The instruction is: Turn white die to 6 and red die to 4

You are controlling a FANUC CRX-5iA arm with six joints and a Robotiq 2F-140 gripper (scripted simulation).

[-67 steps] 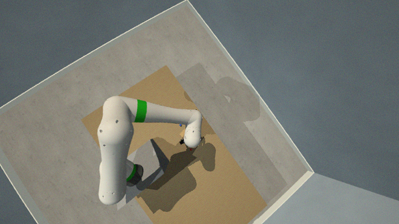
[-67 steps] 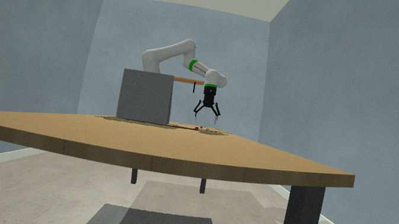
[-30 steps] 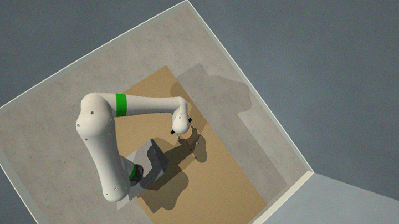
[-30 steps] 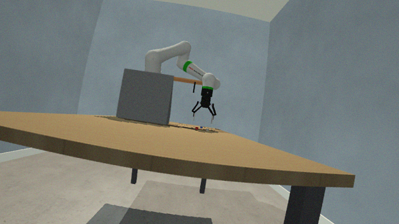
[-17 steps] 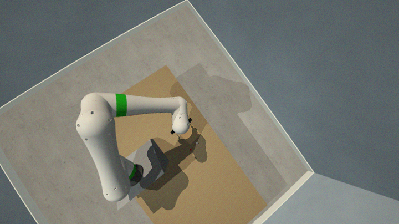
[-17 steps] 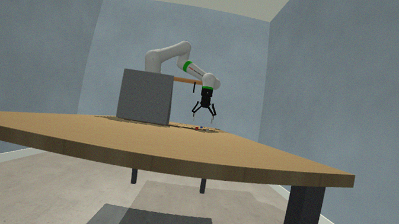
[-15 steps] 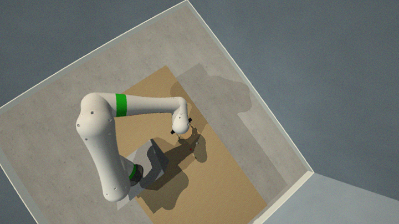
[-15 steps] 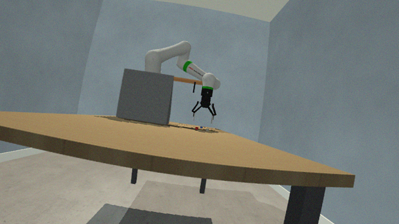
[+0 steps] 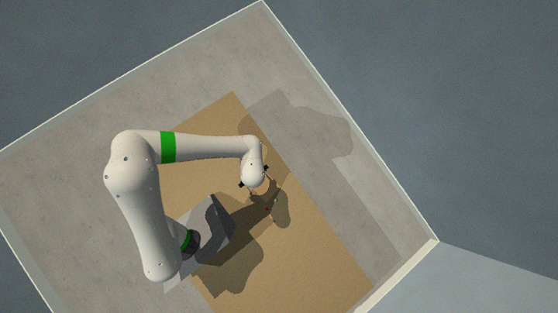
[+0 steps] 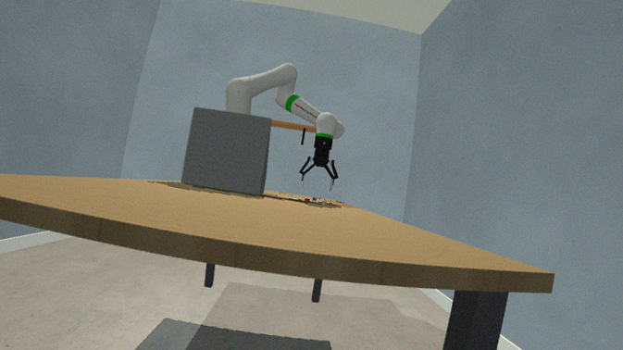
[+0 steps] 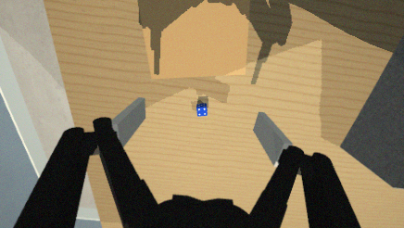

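The white die is 3 cm ahead of my hand, 21 cm to the right of it and 6 cm below it. Round my hand: blue die: 1 cm to the left, 6 cm below; red die: 4 cm behind, 22 cm to the right, 6 cm below; tan mat: 3 cm ahead, 10 cm to the right, 7 cm below.
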